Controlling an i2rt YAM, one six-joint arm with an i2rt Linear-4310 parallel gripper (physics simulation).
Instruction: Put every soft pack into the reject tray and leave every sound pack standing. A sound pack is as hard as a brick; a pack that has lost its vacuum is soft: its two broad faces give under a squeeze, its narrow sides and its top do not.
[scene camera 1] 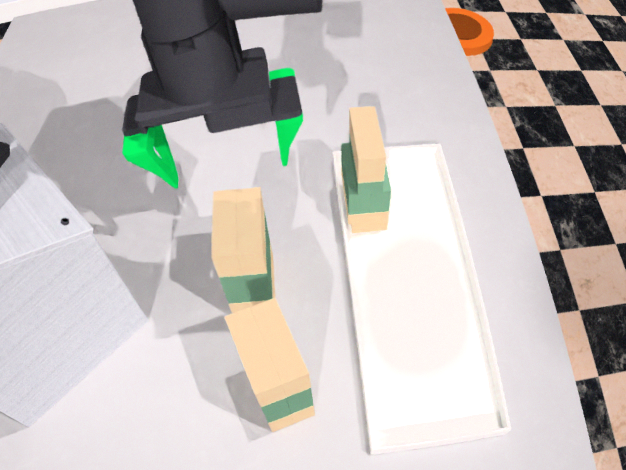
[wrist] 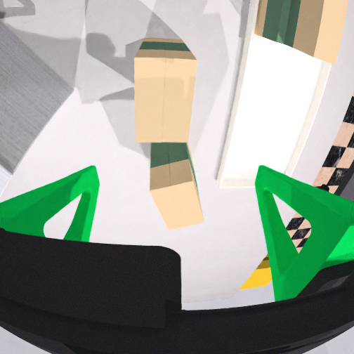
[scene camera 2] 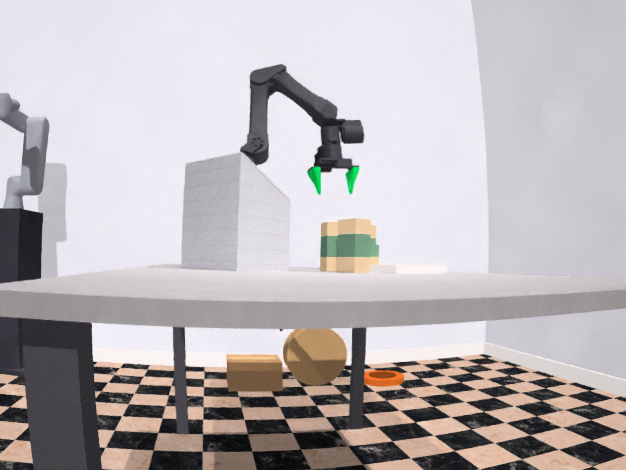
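Seen in the pictures: gripper, fingertip midpoint: [scene camera 1: 229, 171] [scene camera 2: 335, 194]; arm's base, origin of the base link: [scene camera 2: 237, 181].
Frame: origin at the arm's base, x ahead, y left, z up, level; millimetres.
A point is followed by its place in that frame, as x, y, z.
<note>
My gripper [scene camera 1: 231, 176] @(283, 48, -23) [scene camera 2: 335, 193] @(283, 48, -23) [wrist: 176, 174] is open and empty, high above the packs. One tan pack with a green band [scene camera 1: 238, 232] @(280, 41, -107) [wrist: 164, 100] stands upright on the table. A second such pack [scene camera 1: 273, 349] @(326, -79, -107) [scene camera 2: 353, 245] @(312, -116, -176) [wrist: 179, 210] stands turned close to its end in scene camera 1; whether they touch is unclear. A third pack [scene camera 1: 368, 146] @(405, 155, -103) [wrist: 325, 30] stands upright at the far left corner of the white reject tray [scene camera 1: 419, 404] @(472, -84, -244) [scene camera 2: 419, 269] @(485, -132, -236) [wrist: 280, 115]; its top looks narrower than its green middle. In scene camera 2 the packs overlap. Softness cannot be seen.
A tall grey block [scene camera 1: 65, 323] @(102, -59, -137) [scene camera 2: 212, 217] @(-53, -93, -111) [wrist: 30, 95] stands on the table [scene camera 2: 313, 311] @(149, -975, -254) left of the packs. The table's right edge runs beyond the tray. An orange ring [scene camera 1: 485, 37] [scene camera 2: 384, 382] lies on the floor.
</note>
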